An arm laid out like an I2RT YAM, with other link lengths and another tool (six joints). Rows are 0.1 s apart.
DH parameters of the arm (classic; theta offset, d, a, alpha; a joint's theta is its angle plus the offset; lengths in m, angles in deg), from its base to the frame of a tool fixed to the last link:
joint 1: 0 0.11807 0.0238 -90
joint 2: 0 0 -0.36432 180
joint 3: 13.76 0 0.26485 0
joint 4: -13.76 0.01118 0.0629 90
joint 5: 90 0.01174 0 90
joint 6: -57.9 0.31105 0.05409 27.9
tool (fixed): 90 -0.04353 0 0
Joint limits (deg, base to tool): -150..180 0..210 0..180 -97..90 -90..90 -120..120
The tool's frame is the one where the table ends.
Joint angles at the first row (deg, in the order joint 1, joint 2, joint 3, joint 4, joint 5, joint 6):
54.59, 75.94, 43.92, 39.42, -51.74, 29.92
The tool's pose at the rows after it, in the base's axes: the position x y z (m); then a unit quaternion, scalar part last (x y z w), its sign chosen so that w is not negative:
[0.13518 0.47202 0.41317 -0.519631 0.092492 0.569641 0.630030]
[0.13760 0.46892 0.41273 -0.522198 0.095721 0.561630 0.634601]
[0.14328 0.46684 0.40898 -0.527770 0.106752 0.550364 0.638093]
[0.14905 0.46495 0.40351 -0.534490 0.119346 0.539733 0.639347]
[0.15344 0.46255 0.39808 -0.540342 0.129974 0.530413 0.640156]
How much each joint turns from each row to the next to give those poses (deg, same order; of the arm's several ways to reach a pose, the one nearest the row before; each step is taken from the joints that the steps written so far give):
0.02, -0.58, -0.06, -2.52, 1.14, -1.23
-0.02, -0.82, -0.20, -1.21, 0.98, -0.91
0.04, -0.76, 0.26, -2.77, 1.62, -1.41
-0.02, -0.62, 0.37, -3.03, 1.49, -1.42
0.02, -0.60, 0.11, -2.41, 1.32, -1.16

